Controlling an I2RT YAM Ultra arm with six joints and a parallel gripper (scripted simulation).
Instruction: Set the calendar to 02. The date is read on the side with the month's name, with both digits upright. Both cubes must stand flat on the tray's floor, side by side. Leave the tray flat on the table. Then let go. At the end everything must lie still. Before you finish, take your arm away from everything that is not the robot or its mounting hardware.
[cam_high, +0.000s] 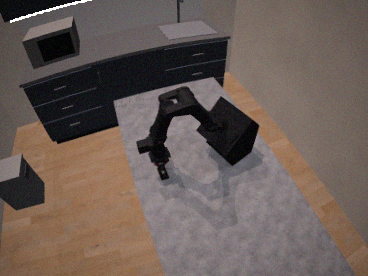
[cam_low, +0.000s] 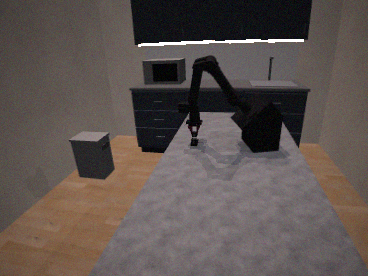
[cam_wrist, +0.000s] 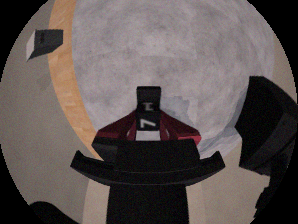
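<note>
Right now the dark tray is 60 mm below my hand and 20 mm to the left of it. Also, from my hand: dark calendar cube (40 mm below, 30 mm to the left).
</note>
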